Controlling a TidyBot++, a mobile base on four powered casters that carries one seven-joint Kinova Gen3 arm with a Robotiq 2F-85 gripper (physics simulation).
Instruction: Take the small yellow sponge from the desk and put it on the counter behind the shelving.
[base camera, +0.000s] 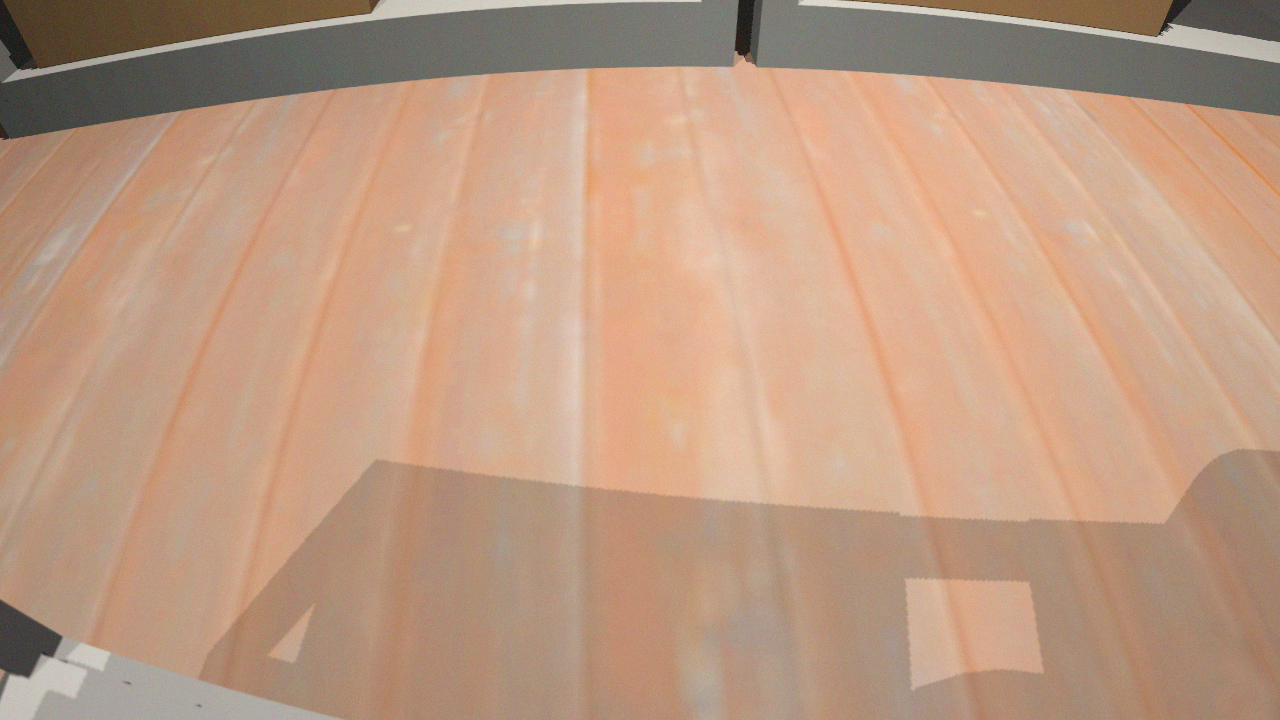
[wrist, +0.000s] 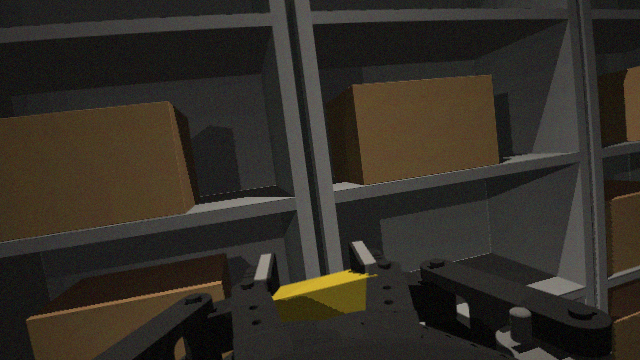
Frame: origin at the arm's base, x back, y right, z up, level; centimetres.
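Where they show: gripper, fingertip midpoint: (wrist: 314, 266).
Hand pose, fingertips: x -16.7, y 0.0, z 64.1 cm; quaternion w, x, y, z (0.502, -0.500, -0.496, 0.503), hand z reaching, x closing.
Observation:
After its pixels a point has its place.
The small yellow sponge (wrist: 325, 295) @(y 0.2, x -11.2, z 64.9 cm) is between the two fingers at the bottom middle of the wrist view. My gripper (wrist: 314, 266) @(y 0.0, x -16.7, z 64.1 cm) is shut on it. The sponge's lower part is hidden by the gripper body. The grey shelving (wrist: 314, 135) (base camera: 447, 44) stands in front of the gripper in the wrist view and along the top edge of the base camera view. The desk and the counter do not show in either view.
Cardboard boxes (wrist: 425, 130) (base camera: 179, 22) stand on the shelves, with more boxes at the left (wrist: 90, 170) @(y -47.3, x -78.1, z 72.6 cm) and right edges of the wrist view. A narrow gap runs between two shelf units. Wooden floor (base camera: 662, 313) @(y -2.1, x -45.8, z -39.6 cm) with the robot's shadow lies before the shelving.

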